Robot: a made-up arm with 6 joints.
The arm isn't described. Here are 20 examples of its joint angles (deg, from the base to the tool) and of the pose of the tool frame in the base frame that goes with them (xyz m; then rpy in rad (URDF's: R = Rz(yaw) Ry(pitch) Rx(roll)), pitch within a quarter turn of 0, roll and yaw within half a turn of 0).
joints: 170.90 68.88 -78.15 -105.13 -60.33 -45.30
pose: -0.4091 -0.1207 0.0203 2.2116 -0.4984 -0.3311
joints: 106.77 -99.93 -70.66 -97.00 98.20 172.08
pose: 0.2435 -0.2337 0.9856 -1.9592 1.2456 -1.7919
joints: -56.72 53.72 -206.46 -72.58 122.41 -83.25
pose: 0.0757 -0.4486 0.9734 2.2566 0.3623 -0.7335
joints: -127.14 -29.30 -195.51 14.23 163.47 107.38
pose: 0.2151 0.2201 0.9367 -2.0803 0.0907 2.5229
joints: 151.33 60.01 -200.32 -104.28 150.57 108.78
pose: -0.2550 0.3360 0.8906 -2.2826 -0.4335 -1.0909
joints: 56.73 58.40 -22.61 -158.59 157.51 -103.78
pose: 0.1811 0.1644 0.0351 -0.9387 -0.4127 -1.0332
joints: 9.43 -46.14 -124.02 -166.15 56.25 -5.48
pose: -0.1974 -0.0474 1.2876 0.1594 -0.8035 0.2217
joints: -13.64 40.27 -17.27 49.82 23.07 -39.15
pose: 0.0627 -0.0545 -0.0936 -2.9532 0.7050 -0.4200
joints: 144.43 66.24 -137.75 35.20 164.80 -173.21
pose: -0.5290 0.2689 0.3292 1.3435 -1.0969 1.0005
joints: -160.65 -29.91 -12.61 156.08 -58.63 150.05
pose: -0.1835 0.0178 0.2710 3.0499 0.4153 -2.0304
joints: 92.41 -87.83 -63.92 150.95 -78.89 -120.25
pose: 0.0847 -0.0313 0.7776 -1.8964 -0.7398 -0.2466
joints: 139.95 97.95 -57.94 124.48 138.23 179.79
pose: -0.2003 -0.0358 -0.1550 -1.0131 -0.9005 1.0377
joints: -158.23 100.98 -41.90 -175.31 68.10 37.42
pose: 0.1834 0.0817 -0.1971 3.1008 0.1688 -0.3131
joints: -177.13 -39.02 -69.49 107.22 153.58 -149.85
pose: -0.1858 -0.1756 0.9049 1.7320 -0.1156 1.1571
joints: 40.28 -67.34 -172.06 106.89 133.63 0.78
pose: -0.6459 -0.3070 0.6358 2.1460 -0.2086 3.0984
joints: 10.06 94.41 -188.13 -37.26 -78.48 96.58
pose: 0.5937 0.2113 0.6019 -0.2040 -0.6302 -1.3032
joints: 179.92 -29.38 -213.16 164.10 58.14 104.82
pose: 0.7416 -0.0191 0.7988 -2.0732 -0.0196 -1.8301
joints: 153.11 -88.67 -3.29 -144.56 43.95 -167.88
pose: -0.3543 0.1925 0.6011 -0.8598 -0.4426 0.2264
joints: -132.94 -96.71 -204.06 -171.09 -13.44 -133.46
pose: 0.5557 0.5629 0.1529 1.9395 0.5861 2.5650
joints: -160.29 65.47 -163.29 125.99 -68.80 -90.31
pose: -0.6772 -0.0842 0.5192 -2.5480 -0.9330 1.7371
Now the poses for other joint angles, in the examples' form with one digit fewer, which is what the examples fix.
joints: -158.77 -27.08 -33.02 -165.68 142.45 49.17
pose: -0.424 -0.115 0.690 -0.146 -0.410 -2.051
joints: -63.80 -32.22 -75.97 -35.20 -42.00 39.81
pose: 0.231 -0.223 1.051 0.241 -0.686 2.282
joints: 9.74 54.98 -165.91 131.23 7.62 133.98
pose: 0.819 0.066 0.777 1.117 0.115 1.796
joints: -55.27 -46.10 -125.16 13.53 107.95 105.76
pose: 0.034 0.025 1.136 -2.053 0.281 -2.428
